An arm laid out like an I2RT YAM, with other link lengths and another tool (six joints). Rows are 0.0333 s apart.
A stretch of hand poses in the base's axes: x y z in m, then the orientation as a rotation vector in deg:
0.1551, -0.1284, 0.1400, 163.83, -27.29, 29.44
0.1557, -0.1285, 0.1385, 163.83, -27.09, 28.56
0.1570, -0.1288, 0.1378, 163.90, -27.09, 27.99
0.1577, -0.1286, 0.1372, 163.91, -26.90, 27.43
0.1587, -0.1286, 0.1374, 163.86, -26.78, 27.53
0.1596, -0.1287, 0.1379, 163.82, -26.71, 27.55
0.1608, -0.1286, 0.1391, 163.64, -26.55, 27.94
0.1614, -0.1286, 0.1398, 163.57, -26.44, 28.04
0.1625, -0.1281, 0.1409, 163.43, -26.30, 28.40
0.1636, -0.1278, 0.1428, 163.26, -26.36, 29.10
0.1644, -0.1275, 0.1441, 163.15, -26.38, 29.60
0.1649, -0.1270, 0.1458, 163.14, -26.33, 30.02
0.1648, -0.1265, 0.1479, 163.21, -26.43, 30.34
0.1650, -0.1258, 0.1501, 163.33, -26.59, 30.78
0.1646, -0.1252, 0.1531, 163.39, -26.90, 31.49
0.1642, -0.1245, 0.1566, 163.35, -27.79, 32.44
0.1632, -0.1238, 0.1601, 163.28, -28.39, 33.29
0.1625, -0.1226, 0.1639, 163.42, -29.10, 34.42
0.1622, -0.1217, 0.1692, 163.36, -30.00, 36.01
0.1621, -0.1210, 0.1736, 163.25, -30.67, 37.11
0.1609, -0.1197, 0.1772, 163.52, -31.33, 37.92
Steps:
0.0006, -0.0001, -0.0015, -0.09, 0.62, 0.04
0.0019, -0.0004, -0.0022, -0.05, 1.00, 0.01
0.0026, -0.0002, -0.0028, -0.12, 1.40, 0.08
0.0036, -0.0002, -0.0026, -0.19, 1.34, 0.15
0.0045, -0.0003, -0.0021, -0.25, 1.34, 0.18
0.0057, -0.0002, -0.0009, -0.44, 1.09, 0.27
0.0063, -0.0002, -0.0002, -0.53, 1.04, 0.33
0.0074, 0.0003, 0.0009, -0.69, 0.81, 0.42
0.0085, 0.0006, 0.0028, -0.80, 0.33, 0.40
0.0093, 0.0009, 0.0041, -0.88, -0.01, 0.41
0.0098, 0.0014, 0.0058, -0.88, -0.29, 0.48
0.0097, 0.0019, 0.0079, -0.77, -0.52, 0.46
0.0099, 0.0026, 0.0101, -0.59, -0.84, 0.43
0.0095, 0.0032, 0.0131, -0.41, -1.35, 0.32
0.0091, 0.0039, 0.0166, -0.15, -2.07, -0.15
0.0081, 0.0046, 0.0201, 0.00, -2.70, -0.46
0.0074, 0.0058, 0.0239, 0.41, -3.54, -0.75
0.0071, 0.0067, 0.0292, 0.73, -4.69, -1.17
0.0070, 0.0074, 0.0336, 0.91, -5.50, -1.50
0.0058, 0.0087, 0.0372, 1.42, -6.10, -1.75

